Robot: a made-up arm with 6 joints.
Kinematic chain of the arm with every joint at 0, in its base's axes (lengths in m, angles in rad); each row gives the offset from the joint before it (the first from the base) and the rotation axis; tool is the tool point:
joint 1: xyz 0 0 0.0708 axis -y
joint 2: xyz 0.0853 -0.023 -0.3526 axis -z
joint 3: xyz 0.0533 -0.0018 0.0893 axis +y
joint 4: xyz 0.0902 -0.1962 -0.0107 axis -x
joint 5: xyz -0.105 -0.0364 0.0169 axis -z
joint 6: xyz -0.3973 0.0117 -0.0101 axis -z
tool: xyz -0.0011 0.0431 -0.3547
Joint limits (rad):
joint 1: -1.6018..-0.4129
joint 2: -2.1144..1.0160
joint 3: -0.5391..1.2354
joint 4: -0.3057..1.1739
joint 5: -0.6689..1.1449
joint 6: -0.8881..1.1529
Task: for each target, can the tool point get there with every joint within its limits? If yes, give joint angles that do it. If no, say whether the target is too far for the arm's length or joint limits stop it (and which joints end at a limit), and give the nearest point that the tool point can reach.
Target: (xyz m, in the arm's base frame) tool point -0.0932 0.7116 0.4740
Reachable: no: joint limits stop it (at a limit: joint 1, joint 2, joint 4, joint 6) | nearest point -0.1602 0.3482 0.3520 | short by 0.389 m
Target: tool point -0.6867 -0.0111 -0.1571
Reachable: yes | joints -1.0965 0.3968 -0.3471 -0.1369 0.1920 0.4328
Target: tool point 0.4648 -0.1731 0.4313
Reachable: no: joint limits stop it (at a limit: joint 1, joint 2, joint 3, joint 4, joint 6) | nearest point 0.1553 -0.2203 0.5259 | short by 0.327 m
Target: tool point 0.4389 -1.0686 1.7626
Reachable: no: too far | nearest point -0.0036 -0.3672 0.5751 | short by 1.448 m
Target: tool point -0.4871 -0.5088 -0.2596
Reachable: yes | joints -0.9963 -0.5317 -0.0491 0.6222 0.0515 0.8539
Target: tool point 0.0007 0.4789 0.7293
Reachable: no: joint limits stop it (at a limit: joint 1, joint 2, joint 4, joint 6) | nearest point -0.0946 0.2348 0.5224 | short by 0.334 m
